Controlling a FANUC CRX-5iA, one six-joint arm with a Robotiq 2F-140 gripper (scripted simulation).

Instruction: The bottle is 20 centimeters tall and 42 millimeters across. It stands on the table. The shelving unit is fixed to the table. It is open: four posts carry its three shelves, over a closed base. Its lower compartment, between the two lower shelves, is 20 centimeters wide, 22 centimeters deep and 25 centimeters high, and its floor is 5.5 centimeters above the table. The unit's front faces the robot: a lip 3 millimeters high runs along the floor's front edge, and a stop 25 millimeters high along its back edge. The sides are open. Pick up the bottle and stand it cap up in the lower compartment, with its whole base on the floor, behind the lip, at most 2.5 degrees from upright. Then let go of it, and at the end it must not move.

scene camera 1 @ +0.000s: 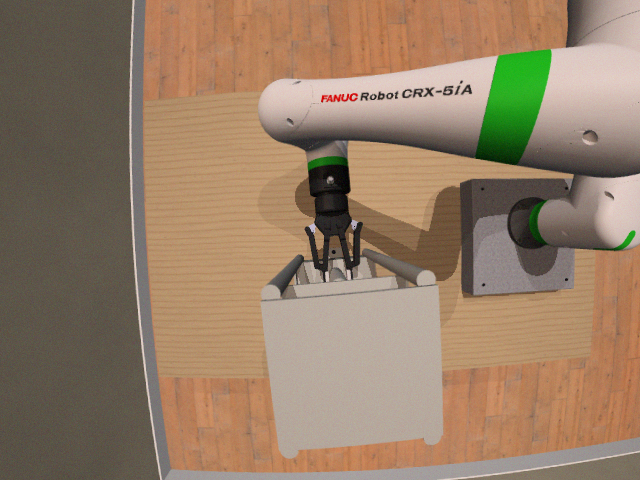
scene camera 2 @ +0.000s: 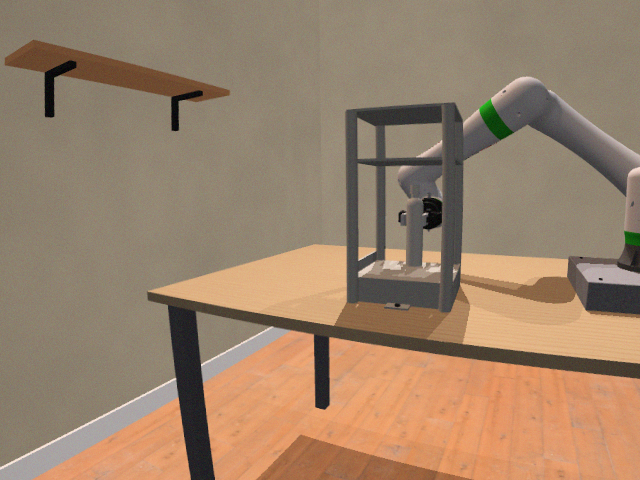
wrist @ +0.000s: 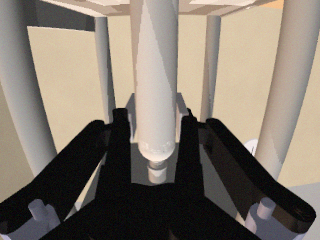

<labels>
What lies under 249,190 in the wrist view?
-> The gripper.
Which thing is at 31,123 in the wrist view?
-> A shelving unit.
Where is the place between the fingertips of the gripper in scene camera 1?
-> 339,297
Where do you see a bottle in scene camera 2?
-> At 414,231
</labels>
